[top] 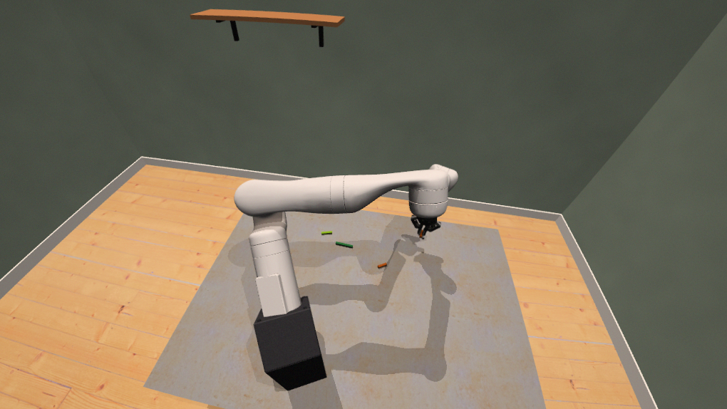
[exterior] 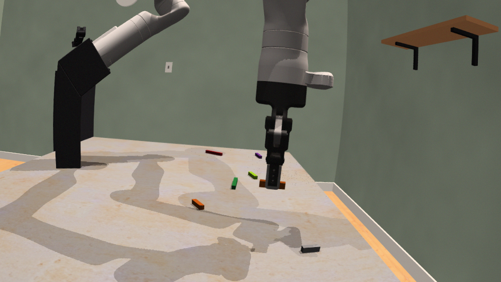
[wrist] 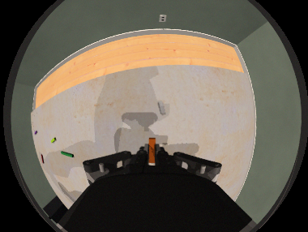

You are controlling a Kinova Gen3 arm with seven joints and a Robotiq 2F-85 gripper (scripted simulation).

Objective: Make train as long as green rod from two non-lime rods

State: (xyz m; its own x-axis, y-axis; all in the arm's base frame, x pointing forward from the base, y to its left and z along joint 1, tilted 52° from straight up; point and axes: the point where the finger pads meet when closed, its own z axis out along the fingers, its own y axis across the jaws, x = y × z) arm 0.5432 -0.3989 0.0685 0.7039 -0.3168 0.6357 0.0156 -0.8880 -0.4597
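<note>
Now: hand 80 mm short of the grey rod, 20 mm to the left of it and 110 mm above it. The rest, counted from my hand: green rod 110 mm behind, 320 mm to the left, 110 mm below; orange rod 10 mm below; lime rod 70 mm behind, 420 mm to the left, 110 mm below.
</note>
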